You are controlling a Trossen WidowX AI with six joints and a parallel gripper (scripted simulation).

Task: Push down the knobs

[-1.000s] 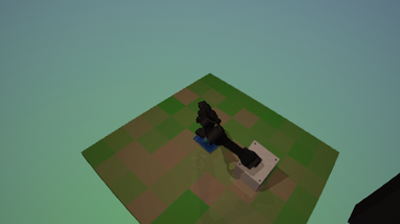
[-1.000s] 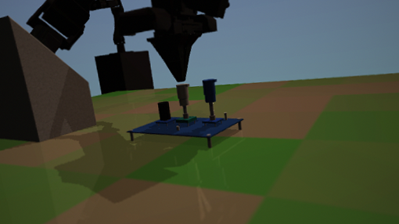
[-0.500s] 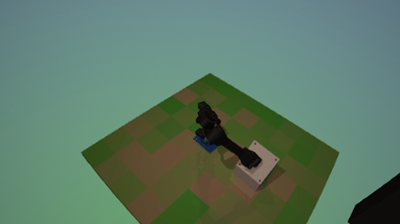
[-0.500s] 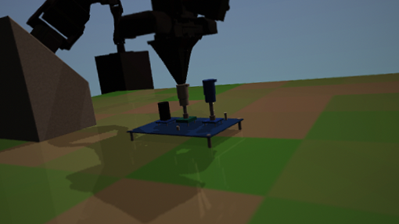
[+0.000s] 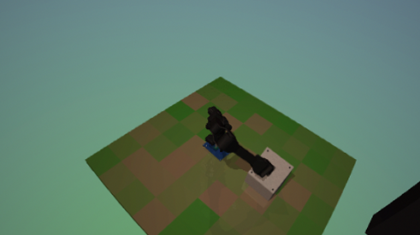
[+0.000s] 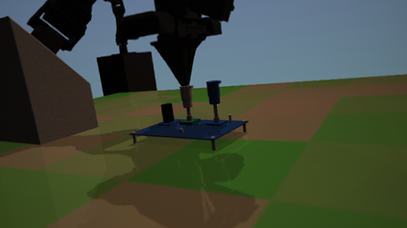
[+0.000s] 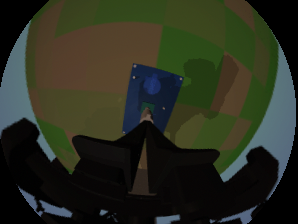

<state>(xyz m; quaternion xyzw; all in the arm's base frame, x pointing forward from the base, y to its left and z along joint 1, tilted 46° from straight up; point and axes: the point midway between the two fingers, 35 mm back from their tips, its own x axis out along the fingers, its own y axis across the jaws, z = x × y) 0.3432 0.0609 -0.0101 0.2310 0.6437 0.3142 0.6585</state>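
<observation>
Right now the blue knob is 5 cm ahead of my gripper tip, 1 cm to the left of it and 1 cm below it.
</observation>
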